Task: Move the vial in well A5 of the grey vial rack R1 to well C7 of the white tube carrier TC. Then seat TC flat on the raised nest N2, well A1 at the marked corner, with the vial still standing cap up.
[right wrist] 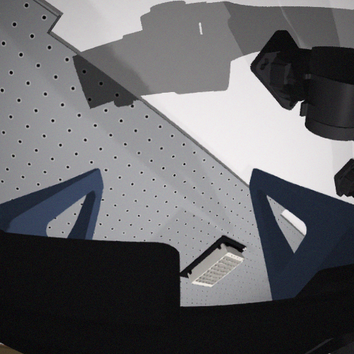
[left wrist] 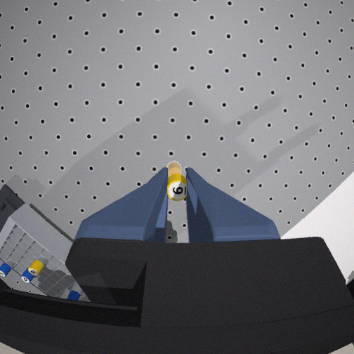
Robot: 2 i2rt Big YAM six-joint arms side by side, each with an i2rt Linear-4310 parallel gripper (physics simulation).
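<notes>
My left gripper is shut on a vial with a yellow cap and a black digit on its top. It holds the vial in the air above the perforated board. The grey vial rack R1 is at the lower left of the left wrist view, partly hidden by the gripper body. My right gripper is wide open with nothing between its fingers. A white gridded carrier, which looks like TC, lies far beyond it, beside a black holder. The nest N2 cannot be made out for certain.
R1 holds a yellow-capped vial and blue-capped vials. A dark block adjoins the rack. Black arm parts are at the upper right of the right wrist view. A white strip shows through the right finger's opening.
</notes>
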